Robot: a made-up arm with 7 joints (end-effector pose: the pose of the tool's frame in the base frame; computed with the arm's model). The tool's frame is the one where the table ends.
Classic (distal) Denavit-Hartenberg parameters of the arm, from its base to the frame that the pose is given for. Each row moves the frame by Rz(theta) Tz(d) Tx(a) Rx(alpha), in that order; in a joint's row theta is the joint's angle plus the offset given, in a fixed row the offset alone. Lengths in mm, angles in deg.
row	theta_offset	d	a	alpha
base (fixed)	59.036	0	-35	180
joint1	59.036	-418	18	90
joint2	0	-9	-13	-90
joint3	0	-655	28	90
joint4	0	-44	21	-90
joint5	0	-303	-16	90
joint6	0	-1	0	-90
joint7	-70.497	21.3	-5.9	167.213
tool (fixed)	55.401	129.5	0	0
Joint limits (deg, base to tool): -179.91..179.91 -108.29..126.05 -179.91..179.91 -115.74..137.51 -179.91..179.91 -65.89..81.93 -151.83..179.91
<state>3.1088 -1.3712 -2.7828 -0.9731 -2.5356 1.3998 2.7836</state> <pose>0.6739 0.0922 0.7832 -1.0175 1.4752 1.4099</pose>
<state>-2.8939 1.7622 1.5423 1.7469 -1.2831 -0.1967 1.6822</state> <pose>-0.5073 0.5498 0.3684 1.6830 1.5569 3.0506</pose>
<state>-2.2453 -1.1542 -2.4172 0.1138 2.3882 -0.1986 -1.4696</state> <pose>0.5531 -0.8340 0.7551 1.4853 1.0068 0.7408</pose>
Working (the frame after each row of the table, in the pose's form):
after base (fixed): -0.0180 -0.0300 0.0000 3.1416 0.0000 1.0304
after joint1: -0.0292 -0.0160 0.4180 -1.5708 0.0000 2.2453
after joint2: -0.0189 -0.0144 0.4061 3.1416 -1.1542 2.2453
after joint3: 0.3459 -0.5005 0.6520 -2.5528 0.7544 -2.0382
after joint4: 0.3046 -0.5237 0.6634 2.0621 0.8130 -2.1760
after joint5: 0.4689 -0.7649 0.7465 -1.7386 -1.2357 2.3431
after joint6: 0.4697 -0.7643 0.7466 2.7462 -1.4277 2.5763
after joint7: 0.4591 -0.7451 0.7492 -1.4552 1.1638 -2.2222

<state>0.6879 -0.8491 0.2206 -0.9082 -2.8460 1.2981 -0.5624</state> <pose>-0.6094 0.5137 0.7506 2.5632 -0.0631 2.8317</pose>
Working (the frame after each row of the table, in the pose's form):
after base (fixed): -0.0180 -0.0300 0.0000 3.1416 0.0000 1.0304
after joint1: -0.0041 -0.0414 0.4180 -1.5708 0.0000 -0.6879
after joint2: -0.0165 -0.0429 0.4082 3.1416 -0.8491 -0.6879
after joint3: -0.3863 0.2531 0.8615 -1.3271 -0.8220 -1.0151
after joint4: -0.4234 0.2243 0.8747 -0.7651 -1.3313 3.0572
after joint5: -0.6243 0.4486 0.8369 2.7709 1.0790 0.3768
after joint6: -0.6237 0.4492 0.8374 0.4570 0.0727 -0.7430
after joint7: -0.6244 0.4441 0.8589 2.7331 0.4261 -2.5929

